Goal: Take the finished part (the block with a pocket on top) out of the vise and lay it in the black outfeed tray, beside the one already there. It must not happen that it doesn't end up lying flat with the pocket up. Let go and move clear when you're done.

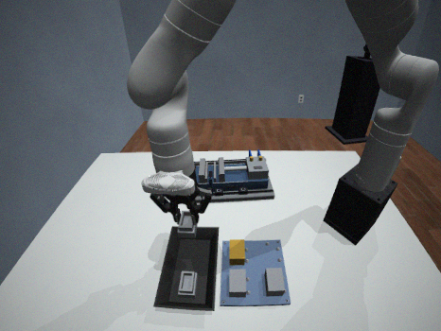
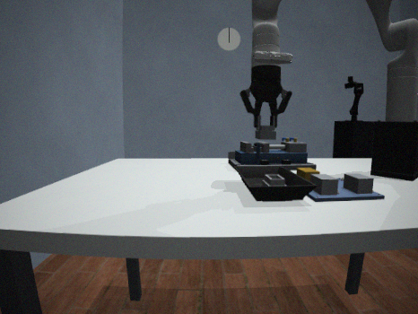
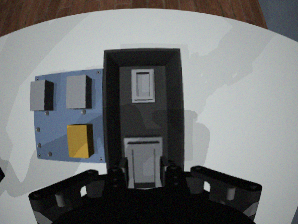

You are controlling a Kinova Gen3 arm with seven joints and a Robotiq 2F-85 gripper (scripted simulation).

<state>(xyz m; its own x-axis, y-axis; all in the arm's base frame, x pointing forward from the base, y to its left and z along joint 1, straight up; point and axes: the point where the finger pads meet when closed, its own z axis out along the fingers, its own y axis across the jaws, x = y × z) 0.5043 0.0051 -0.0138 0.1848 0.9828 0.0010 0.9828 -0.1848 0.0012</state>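
The yellow block is 120 mm behind my hand, 30 mm to the left of it and 140 mm below it. From my hand the other things lie so: blue plate (150 mm behind, 80 mm to the left, 160 mm below); then blue vise (150 mm behind, 280 mm to the right, 130 mm below).
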